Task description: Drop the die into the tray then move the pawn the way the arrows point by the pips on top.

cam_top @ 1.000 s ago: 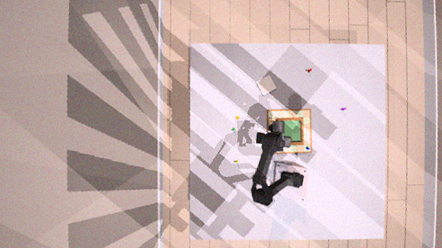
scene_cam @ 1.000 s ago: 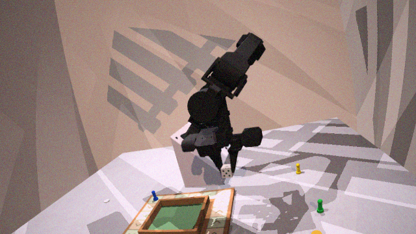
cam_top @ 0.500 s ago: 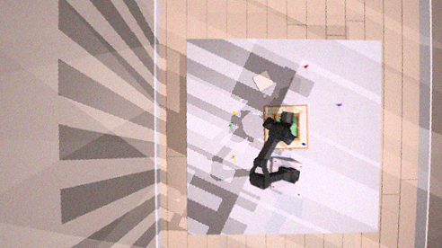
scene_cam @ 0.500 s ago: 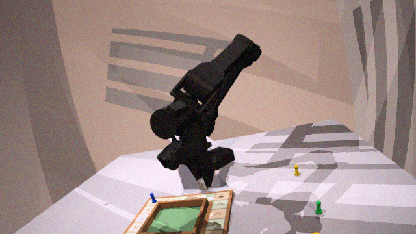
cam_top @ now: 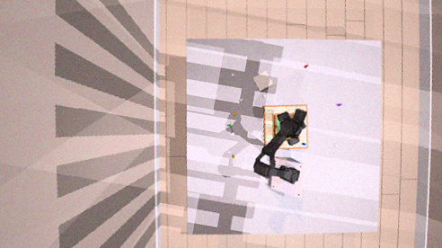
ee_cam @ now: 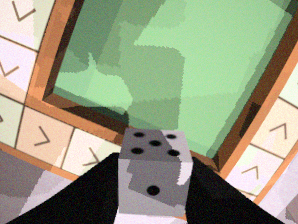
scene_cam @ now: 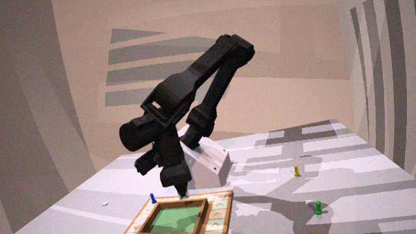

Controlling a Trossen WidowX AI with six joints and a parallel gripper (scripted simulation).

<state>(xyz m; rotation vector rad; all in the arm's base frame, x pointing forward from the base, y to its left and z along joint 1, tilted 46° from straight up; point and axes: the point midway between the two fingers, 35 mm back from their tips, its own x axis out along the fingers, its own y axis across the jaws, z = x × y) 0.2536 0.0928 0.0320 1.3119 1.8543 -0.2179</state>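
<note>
My gripper tip is now 170 mm to the left of the blue pawn, 80 mm past it and 70 mm above it. Also, from my gripper tip: green pawn (320 mm to the left, 80 mm below, 40 mm behind); then white die (right at my gripper tip); then yellow pawn (260 mm to the left, 240 mm behind, 80 mm below).
</note>
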